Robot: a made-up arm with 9 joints. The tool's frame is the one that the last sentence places.
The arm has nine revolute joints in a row. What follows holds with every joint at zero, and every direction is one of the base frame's. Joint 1 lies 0.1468 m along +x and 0.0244 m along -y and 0.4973 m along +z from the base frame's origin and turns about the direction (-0.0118, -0.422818, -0.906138). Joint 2 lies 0.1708 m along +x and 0.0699 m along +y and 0.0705 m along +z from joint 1 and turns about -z. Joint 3 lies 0.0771 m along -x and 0.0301 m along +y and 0.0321 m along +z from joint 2 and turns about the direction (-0.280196, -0.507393, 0.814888). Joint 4 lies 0.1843 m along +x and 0.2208 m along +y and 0.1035 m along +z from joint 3 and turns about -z. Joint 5 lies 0.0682 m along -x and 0.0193 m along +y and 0.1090 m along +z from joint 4 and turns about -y. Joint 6 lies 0.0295 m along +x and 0.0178 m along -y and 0.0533 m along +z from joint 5 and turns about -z. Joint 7 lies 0.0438 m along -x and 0.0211 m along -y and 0.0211 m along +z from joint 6 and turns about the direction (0.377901, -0.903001, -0.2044). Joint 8 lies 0.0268 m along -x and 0.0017 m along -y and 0.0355 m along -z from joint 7 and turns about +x. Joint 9 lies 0.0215 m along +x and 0.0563 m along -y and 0.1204 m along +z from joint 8 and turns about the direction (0.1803, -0.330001, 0.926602). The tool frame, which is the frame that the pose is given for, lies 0.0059 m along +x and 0.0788 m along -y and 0.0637 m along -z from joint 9; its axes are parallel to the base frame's.
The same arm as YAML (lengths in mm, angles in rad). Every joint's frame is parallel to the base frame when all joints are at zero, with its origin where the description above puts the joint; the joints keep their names.
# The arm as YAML. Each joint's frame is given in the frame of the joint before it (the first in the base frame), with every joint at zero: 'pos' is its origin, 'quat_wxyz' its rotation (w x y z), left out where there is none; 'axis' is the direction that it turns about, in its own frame. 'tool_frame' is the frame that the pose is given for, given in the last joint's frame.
length_unit: mm
angle_unit: rad
joints:
  - joint: joint 1
    pos: [146.8, -24.4, 497.3]
    axis: [-0.0118, -0.422818, -0.906138]
  - joint: joint 2
    pos: [170.8, 69.9, 70.5]
    axis: "-z"
  - joint: joint 3
    pos: [-77.1, 30.1, 32.1]
    axis: [-0.280196, -0.507393, 0.814888]
  - joint: joint 4
    pos: [184.3, 220.8, 103.5]
    axis: "-z"
  - joint: joint 5
    pos: [-68.2, 19.3, 109.0]
    axis: "-y"
  - joint: joint 6
    pos: [29.5, -17.8, 53.3]
    axis: "-z"
  - joint: joint 7
    pos: [-43.8, -21.1, 21.1]
    axis: [0.377901, -0.903001, -0.2044]
  - joint: joint 8
    pos: [-26.8, -1.7, -35.5]
    axis: "+x"
  - joint: joint 9
    pos: [21.5, -56.3, 120.4]
    axis: [0.1803, -0.330001, 0.926602]
tool_frame:
  pos: [5.9, -78.8, -63.7]

